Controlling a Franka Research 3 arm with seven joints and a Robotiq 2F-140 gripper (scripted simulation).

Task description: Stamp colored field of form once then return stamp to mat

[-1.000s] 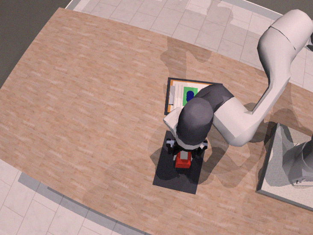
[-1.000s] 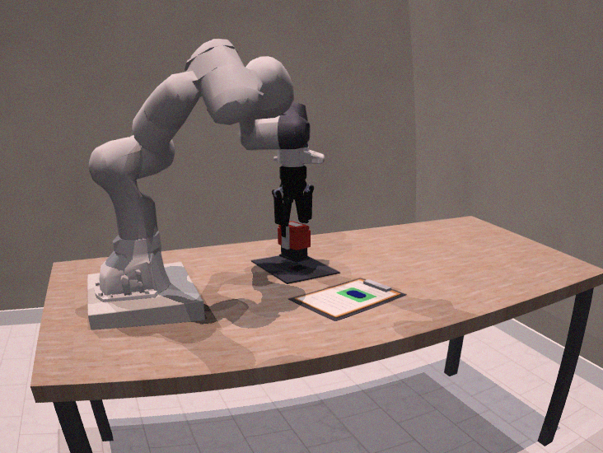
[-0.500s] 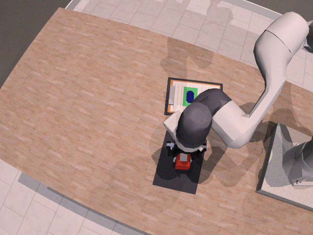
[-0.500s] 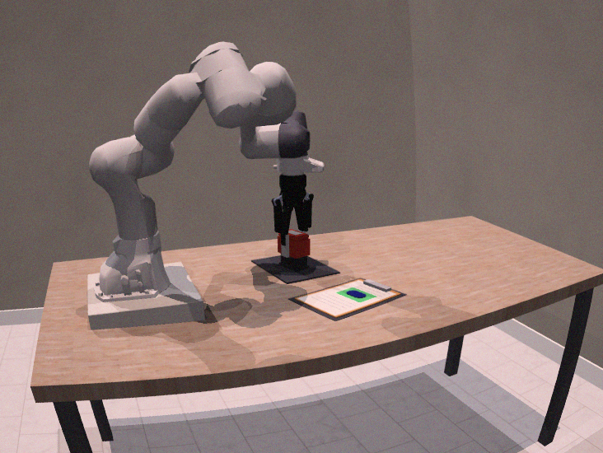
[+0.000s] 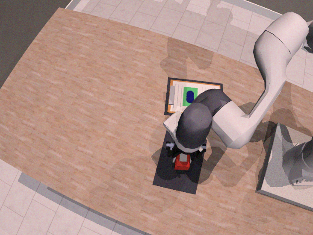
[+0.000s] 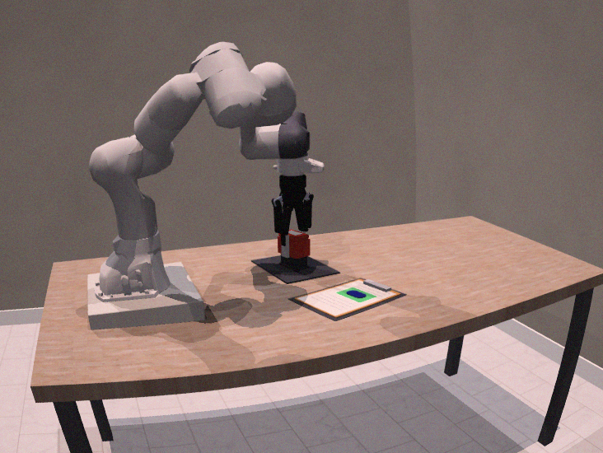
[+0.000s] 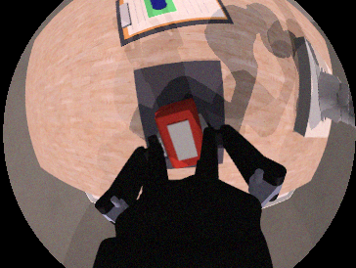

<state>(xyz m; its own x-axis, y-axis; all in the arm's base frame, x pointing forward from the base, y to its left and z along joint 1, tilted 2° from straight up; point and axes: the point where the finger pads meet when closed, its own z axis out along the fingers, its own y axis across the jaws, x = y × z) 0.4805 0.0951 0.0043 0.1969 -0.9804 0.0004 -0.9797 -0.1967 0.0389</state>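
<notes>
Now: hand 2 cm above the red stamp. Also, from my hand: clipboard 2 cm ahead, 29 cm to the right, 7 cm below; then dark mat 7 cm below.
</notes>
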